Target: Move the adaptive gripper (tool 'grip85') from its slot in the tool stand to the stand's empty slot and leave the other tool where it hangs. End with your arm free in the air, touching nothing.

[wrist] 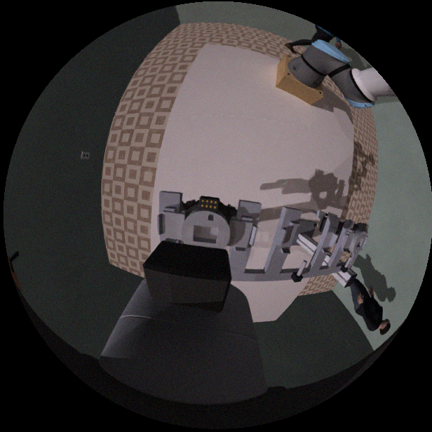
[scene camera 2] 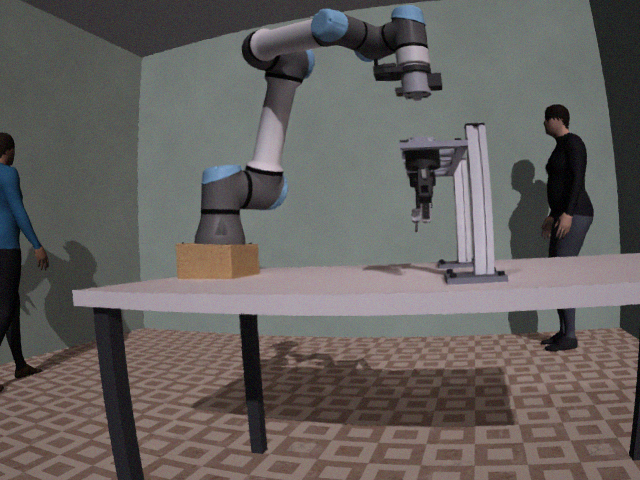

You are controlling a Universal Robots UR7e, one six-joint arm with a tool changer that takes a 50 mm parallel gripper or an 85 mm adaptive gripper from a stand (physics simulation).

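Where they show: hand at its tool point: [scene camera 2: 416,94]; arm's base at its link origin: [scene camera 2: 219,243].
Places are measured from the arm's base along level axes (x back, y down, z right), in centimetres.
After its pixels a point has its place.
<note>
The adaptive gripper [scene camera 2: 423,178] [wrist: 197,220] hangs in the stand's end slot, at the left in the wrist view. Its grey round plate faces up, with gold contacts beside it. The tool stand [scene camera 2: 483,206] @[x -77.8, y -5.0, z 12.7 cm] [wrist: 260,275] has a middle slot with no tool in it. The other tool [wrist: 355,240] hangs in the far slot, at the right in the wrist view. My arm's bare coupling [scene camera 2: 416,85] @[x -65.7, y -31.8, z 13.2 cm] is in the air above the adaptive gripper, apart from it, and carries no tool. The opening of the hanging gripper's fingers is unclear.
The stand's posts rise from feet [scene camera 2: 475,277] @[x -76.7, y 8.5, z 19.1 cm] on the white table [scene camera 2: 310,302] @[x -50.7, y 11.1, z 36.1 cm] [wrist: 240,100]. The arm's base stands on a wooden block [scene camera 2: 204,260] @[x -1.2, y 4.5, z 8.5 cm] [wrist: 295,90] at the table's far left. A person in black [scene camera 2: 568,170] [wrist: 367,305] stands behind the stand; one in blue [scene camera 2: 10,206] is at left.
</note>
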